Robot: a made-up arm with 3 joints.
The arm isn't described. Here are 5 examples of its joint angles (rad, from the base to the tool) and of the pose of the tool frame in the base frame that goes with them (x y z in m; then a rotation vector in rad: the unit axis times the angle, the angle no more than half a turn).
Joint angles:
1: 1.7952 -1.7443 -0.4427
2: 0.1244 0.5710 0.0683
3: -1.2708 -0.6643 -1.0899
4: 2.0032 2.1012 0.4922
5: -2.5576 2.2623 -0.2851
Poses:
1: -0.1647 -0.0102 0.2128 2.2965 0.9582 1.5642
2: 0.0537 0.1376 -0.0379 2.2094 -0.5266 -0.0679
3: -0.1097 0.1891 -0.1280 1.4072 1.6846 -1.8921
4: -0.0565 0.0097 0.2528 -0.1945 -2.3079 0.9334
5: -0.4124 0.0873 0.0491 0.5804 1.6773 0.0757
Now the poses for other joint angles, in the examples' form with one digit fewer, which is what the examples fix.
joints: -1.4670 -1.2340 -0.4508
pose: -0.120 0.123 -0.157 -1.234 -0.758 1.974
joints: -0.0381 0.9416 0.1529
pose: 0.041 0.147 -0.090 1.926 -0.509 -0.054
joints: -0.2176 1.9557 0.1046
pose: 0.027 0.119 -0.180 0.928 -0.502 0.118
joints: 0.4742 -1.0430 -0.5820
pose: 0.039 0.056 0.097 2.938 0.606 -0.115
